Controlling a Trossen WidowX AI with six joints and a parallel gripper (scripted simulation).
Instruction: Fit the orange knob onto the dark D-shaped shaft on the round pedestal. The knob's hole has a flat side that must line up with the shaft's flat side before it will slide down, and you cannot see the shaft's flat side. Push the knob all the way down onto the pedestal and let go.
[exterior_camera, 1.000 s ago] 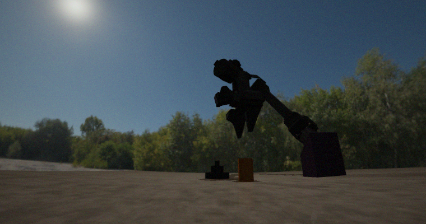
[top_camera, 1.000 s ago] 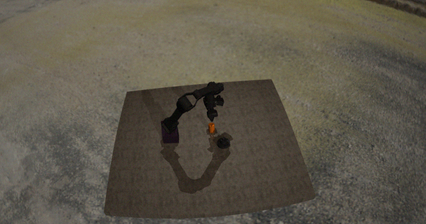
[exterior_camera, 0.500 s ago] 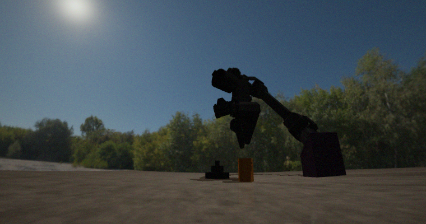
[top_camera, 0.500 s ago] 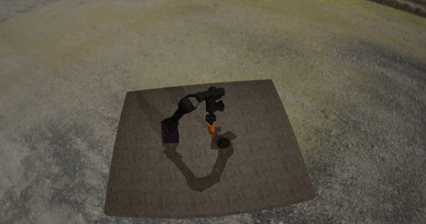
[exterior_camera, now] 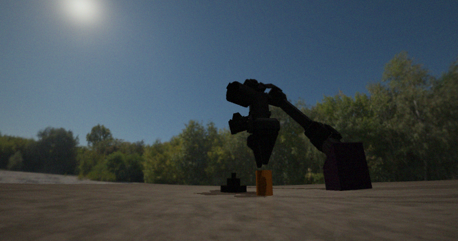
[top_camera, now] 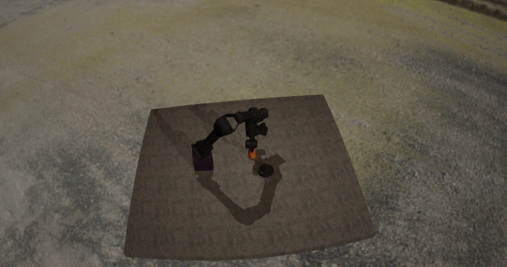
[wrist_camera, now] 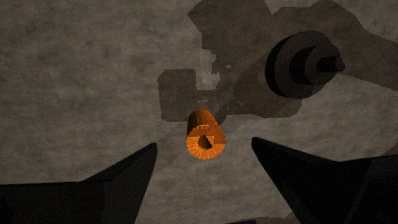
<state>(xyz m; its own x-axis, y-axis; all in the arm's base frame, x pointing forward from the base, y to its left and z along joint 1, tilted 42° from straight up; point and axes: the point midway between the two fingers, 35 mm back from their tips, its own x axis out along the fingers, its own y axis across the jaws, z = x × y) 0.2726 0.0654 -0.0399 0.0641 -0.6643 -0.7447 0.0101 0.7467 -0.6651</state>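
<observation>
Right now the orange knob is 40 mm below my gripper tip. Round my gripper tip: dark round pedestal (130 mm to the right, 70 mm ahead, 40 mm below).
</observation>
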